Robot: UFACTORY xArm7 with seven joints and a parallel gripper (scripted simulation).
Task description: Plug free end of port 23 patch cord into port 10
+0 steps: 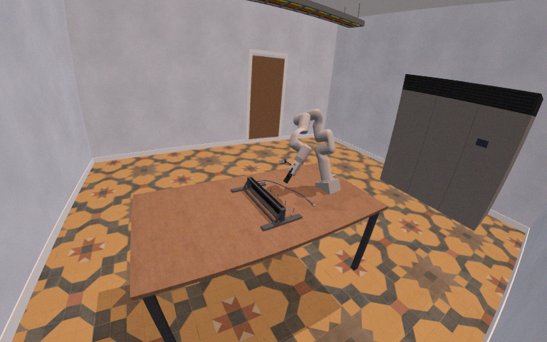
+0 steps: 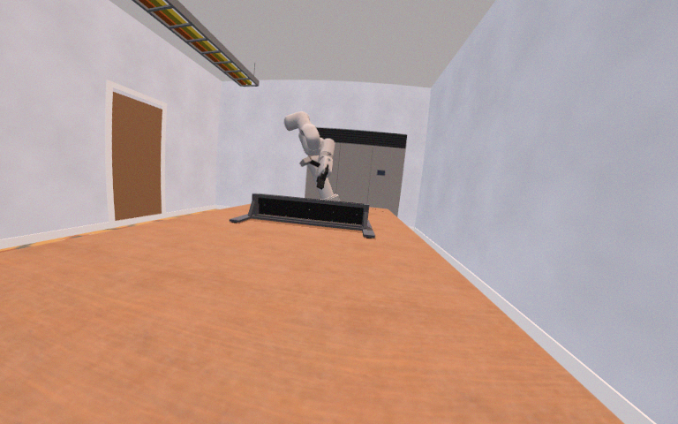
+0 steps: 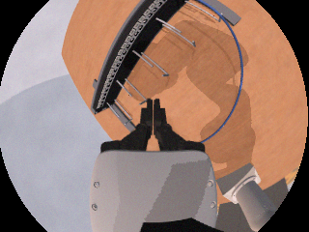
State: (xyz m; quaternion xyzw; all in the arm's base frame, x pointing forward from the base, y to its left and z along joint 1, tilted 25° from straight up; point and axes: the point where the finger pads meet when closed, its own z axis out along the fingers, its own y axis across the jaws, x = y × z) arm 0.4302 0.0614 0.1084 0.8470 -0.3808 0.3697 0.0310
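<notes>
Right now the patch cord plug is 150 mm behind my hand, 170 mm to the left of it and 150 mm below it.
</notes>
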